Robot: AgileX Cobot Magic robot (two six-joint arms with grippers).
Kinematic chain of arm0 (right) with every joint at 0, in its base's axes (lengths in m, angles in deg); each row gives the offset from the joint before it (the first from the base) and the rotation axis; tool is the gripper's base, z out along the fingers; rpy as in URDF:
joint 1: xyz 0 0 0.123 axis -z
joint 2: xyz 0 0 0 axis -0.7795 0.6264 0
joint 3: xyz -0.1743 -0.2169 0.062 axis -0.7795 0.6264 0
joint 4: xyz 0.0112 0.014 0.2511 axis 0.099 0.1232 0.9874
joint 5: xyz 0 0 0 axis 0.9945 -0.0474 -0.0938
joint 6: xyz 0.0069 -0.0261 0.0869 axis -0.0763 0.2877 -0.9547
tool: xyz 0 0 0 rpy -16.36 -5.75 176.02
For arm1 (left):
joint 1: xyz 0 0 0.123 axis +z
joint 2: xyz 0 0 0 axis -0.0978 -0.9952 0
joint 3: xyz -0.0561 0.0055 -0.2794 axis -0.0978 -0.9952 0
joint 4: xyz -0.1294 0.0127 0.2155 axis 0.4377 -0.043 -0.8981
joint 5: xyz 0 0 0 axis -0.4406 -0.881 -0.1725
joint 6: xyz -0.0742 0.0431 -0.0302 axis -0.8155 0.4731 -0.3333
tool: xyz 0 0 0 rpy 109.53 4.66 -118.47
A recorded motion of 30 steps. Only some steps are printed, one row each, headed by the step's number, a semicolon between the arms.
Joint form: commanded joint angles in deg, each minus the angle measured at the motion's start. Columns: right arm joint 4, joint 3, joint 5, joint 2, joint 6, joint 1; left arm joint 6, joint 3, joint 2, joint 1, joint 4, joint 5.
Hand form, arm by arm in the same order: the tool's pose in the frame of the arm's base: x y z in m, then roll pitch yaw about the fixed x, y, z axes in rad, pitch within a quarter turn. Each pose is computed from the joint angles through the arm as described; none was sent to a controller.
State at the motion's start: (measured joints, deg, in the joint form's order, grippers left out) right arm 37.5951 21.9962 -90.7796 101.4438 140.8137 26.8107; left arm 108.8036 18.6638 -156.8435 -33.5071 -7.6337 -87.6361
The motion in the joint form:
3: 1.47 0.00 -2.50 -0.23 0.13 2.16; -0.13 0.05 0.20 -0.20 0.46 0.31
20: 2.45 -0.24 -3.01 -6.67 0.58 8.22; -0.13 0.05 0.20 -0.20 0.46 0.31
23: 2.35 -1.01 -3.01 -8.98 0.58 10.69; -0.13 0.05 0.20 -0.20 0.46 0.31
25: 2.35 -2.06 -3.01 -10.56 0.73 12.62; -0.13 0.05 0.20 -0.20 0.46 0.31
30: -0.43 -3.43 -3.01 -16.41 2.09 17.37; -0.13 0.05 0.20 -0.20 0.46 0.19
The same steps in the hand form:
3: 0.2690 0.1992 0.1941 2.0046 0.2218 -2.7633; 0.2047 -0.1687 0.2925 2.8275 1.1370 2.1023
20: 0.2795 0.1678 0.2326 1.9844 0.3431 -2.8756; 0.2047 -0.1687 0.2925 2.8275 1.1370 2.1023
23: 0.2839 0.1549 0.2483 1.9851 0.3969 -2.9175; 0.2047 -0.1687 0.2925 2.8275 1.1370 2.1023
25: 0.2880 0.1450 0.2613 1.9848 0.4452 -2.9504; 0.2047 -0.1687 0.2925 2.8275 1.1370 2.1023
30: 0.2846 0.1178 0.2948 2.0429 0.5920 -2.9740; 0.2046 -0.1686 0.2923 2.8296 1.1352 2.1037

